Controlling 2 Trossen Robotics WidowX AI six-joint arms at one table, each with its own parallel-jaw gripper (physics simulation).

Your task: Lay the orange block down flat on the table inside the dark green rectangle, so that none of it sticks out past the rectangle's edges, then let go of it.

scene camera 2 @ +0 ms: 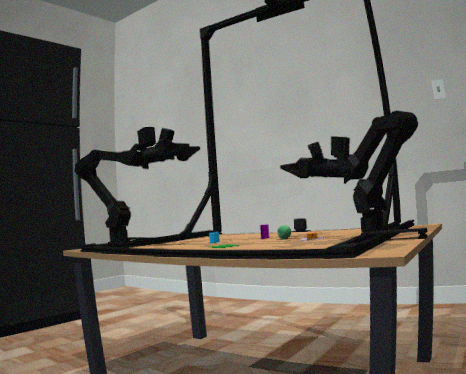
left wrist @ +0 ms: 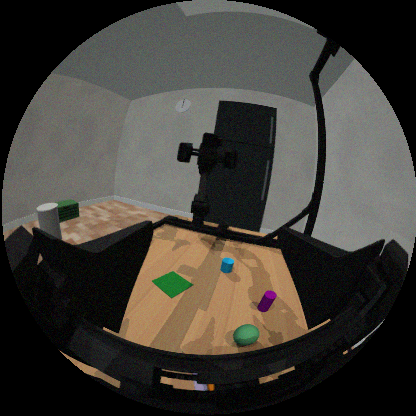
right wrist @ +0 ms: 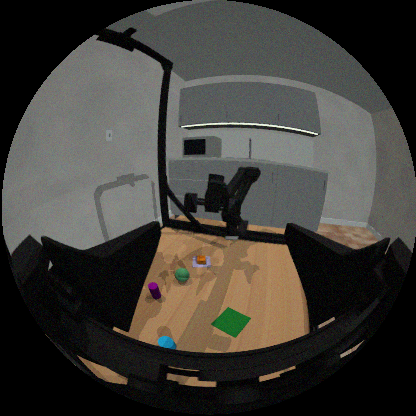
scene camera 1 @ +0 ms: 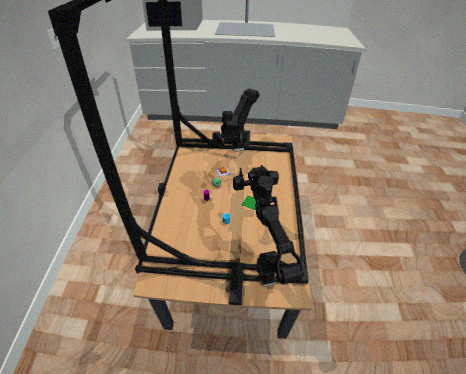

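Where they show: left gripper, between the fingertips: [scene camera 2: 283, 166] [left wrist: 217, 231] [right wrist: 211, 210] [scene camera 1: 232, 144]; right gripper, between the fingertips: [scene camera 2: 194, 146] [left wrist: 208, 149] [right wrist: 224, 229] [scene camera 1: 250, 166]; left arm's base, origin of its link: [scene camera 2: 373, 232] [right wrist: 230, 232] [scene camera 1: 237, 145]; right arm's base, origin of its link: [scene camera 2: 118, 242] [left wrist: 196, 223] [scene camera 1: 267, 276].
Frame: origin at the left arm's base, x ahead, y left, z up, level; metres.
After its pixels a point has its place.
Observation:
The orange block [scene camera 1: 223, 170] {x 0.218, y -0.141, z 0.000 m} [scene camera 2: 312, 235] {x 0.202, y -0.124, z -0.006 m} [right wrist: 201, 260] {x 0.220, y -0.137, z -0.003 m} lies on a small lilac pad [right wrist: 195, 265] {x 0.235, y -0.159, z -0.018 m}; a sliver of the block [left wrist: 211, 387] {x 0.196, y -0.129, z 0.000 m} shows at the bottom of the left wrist view. The green rectangle [scene camera 1: 249, 203] {x 0.486, y -0.058, z -0.018 m} [scene camera 2: 225, 246] {x 0.473, y -0.034, z -0.018 m} [left wrist: 172, 284] {x 0.476, y -0.050, z -0.018 m} [right wrist: 231, 322] {x 0.487, y -0.046, z -0.018 m} lies flat on the table, apart from the block, with no object on it. My left gripper [scene camera 2: 282, 166] {x 0.279, y -0.103, z 0.225 m} [left wrist: 217, 231] {x 0.279, y -0.103, z 0.225 m} is open and empty, high above the table on the block's side. My right gripper [scene camera 2: 198, 148] {x 0.581, y -0.098, z 0.324 m} is open and empty, high above the table; its arm partly hides the rectangle in scene camera 1.
A green ball [scene camera 1: 217, 182] {x 0.330, y -0.199, z 0.020 m} [scene camera 2: 284, 232] {x 0.306, y -0.175, z 0.006 m} [left wrist: 246, 335] {x 0.299, y -0.191, z 0.025 m} [right wrist: 182, 274] {x 0.327, y -0.192, z 0.021 m} sits near the block. A purple cylinder [scene camera 1: 206, 195] {x 0.414, y -0.275, z 0.020 m} [scene camera 2: 264, 231] {x 0.396, y -0.257, z 0.008 m} [left wrist: 267, 301] {x 0.386, y -0.265, z 0.020 m} [right wrist: 154, 290] {x 0.412, y -0.264, z 0.023 m} and a blue cylinder [scene camera 1: 226, 218] {x 0.586, y -0.206, z 0.016 m} [scene camera 2: 214, 237] {x 0.566, y -0.186, z 0.001 m} [left wrist: 227, 265] {x 0.554, y -0.201, z 0.009 m} [right wrist: 166, 343] {x 0.577, y -0.199, z 0.018 m} stand upright. A black frame [scene camera 1: 300, 220] {x 0.670, y 0.156, z -0.002 m} borders the table.

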